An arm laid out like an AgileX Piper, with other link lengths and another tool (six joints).
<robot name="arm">
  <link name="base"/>
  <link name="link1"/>
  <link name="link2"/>
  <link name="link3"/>
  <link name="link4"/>
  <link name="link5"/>
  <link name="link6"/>
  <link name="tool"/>
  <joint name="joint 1" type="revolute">
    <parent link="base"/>
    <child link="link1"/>
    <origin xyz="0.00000 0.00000 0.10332" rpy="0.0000 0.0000 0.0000"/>
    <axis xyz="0 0 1"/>
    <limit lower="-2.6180" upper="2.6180"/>
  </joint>
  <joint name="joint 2" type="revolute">
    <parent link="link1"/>
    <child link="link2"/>
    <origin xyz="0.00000 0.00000 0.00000" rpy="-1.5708 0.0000 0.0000"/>
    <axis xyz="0 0 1"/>
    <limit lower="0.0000" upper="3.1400"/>
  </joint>
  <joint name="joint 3" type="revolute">
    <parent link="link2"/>
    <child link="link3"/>
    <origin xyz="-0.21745 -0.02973 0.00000" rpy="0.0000 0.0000 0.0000"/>
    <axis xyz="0 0 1"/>
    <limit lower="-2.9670" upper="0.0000"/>
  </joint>
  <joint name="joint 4" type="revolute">
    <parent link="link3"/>
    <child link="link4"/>
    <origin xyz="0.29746 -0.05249 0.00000" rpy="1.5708 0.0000 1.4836"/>
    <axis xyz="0 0 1"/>
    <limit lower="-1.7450" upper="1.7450"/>
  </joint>
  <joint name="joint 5" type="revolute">
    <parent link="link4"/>
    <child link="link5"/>
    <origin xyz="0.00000 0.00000 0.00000" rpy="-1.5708 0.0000 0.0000"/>
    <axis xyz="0 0 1"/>
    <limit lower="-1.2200" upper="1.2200"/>
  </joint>
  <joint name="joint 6" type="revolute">
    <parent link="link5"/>
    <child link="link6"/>
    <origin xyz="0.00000 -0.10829 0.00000" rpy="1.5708 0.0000 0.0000"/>
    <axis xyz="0 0 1"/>
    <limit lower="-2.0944" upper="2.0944"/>
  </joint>
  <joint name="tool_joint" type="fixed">
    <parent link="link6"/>
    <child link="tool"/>
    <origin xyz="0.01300 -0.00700 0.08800" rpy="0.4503 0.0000 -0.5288"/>
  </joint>
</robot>
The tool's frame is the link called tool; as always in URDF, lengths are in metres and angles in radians.
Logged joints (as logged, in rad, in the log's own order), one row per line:
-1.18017, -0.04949, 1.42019, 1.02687, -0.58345, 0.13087
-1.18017, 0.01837, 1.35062, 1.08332, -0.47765, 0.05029
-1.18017, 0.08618, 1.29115, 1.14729, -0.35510, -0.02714
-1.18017, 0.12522, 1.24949, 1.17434, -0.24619, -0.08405
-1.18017, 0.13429, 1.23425, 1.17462, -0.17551, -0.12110
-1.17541, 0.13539, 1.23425, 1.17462, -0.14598, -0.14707
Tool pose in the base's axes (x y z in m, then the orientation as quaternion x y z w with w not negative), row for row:
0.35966, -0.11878, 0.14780, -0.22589, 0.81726, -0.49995, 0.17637
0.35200, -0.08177, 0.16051, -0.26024, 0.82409, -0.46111, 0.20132
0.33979, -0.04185, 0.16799, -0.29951, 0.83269, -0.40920, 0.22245
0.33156, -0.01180, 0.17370, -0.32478, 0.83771, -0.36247, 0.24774
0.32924, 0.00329, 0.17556, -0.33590, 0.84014, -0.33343, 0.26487
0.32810, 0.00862, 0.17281, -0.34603, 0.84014, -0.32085, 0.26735
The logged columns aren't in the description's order. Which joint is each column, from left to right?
Columns, left to right: joint 3, joint 1, joint 2, joint 5, joint 4, joint 6.
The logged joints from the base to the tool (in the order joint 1, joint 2, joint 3, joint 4, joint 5, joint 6), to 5 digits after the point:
-0.04949, 1.42019, -1.18017, -0.58345, 1.02687, 0.13087
0.01837, 1.35062, -1.18017, -0.47765, 1.08332, 0.05029
0.08618, 1.29115, -1.18017, -0.35510, 1.14729, -0.02714
0.12522, 1.24949, -1.18017, -0.24619, 1.17434, -0.08405
0.13429, 1.23425, -1.18017, -0.17551, 1.17462, -0.12110
0.13539, 1.23425, -1.17541, -0.14598, 1.17462, -0.14707

